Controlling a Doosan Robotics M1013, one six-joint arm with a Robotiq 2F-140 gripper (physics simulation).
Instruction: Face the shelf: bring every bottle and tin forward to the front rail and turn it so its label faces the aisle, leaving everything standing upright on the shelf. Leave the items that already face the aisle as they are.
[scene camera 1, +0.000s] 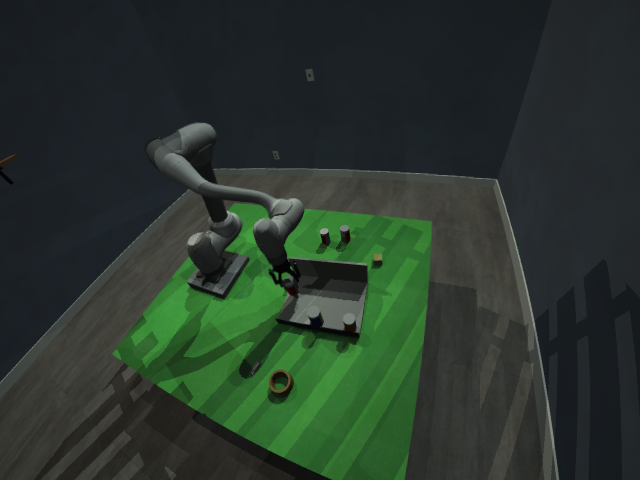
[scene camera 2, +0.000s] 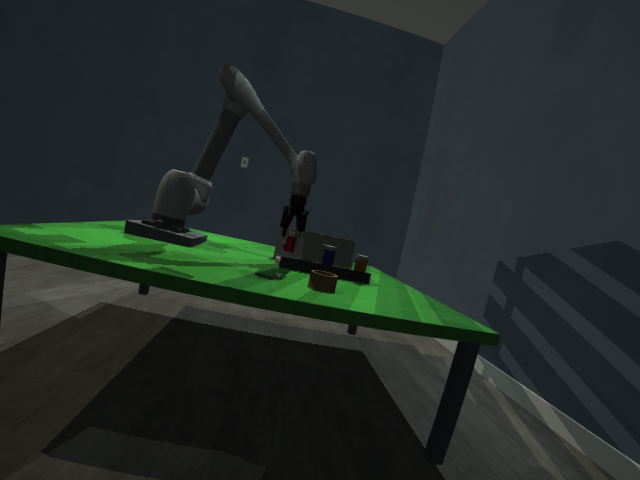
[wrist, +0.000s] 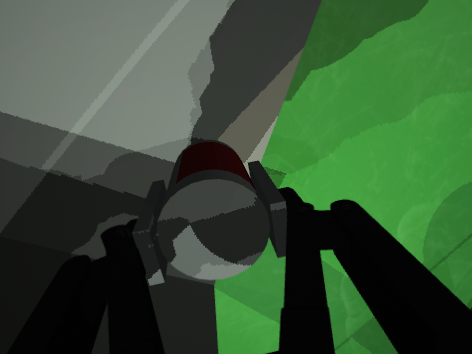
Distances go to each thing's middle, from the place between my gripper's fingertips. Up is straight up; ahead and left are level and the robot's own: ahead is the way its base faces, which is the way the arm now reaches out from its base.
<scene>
The grey shelf (scene camera 1: 351, 271) is 160 mm ahead of my hand and 10 mm below it. Also, from my hand: grey shelf tray (scene camera 1: 335, 298): 160 mm ahead, 80 mm below.
</scene>
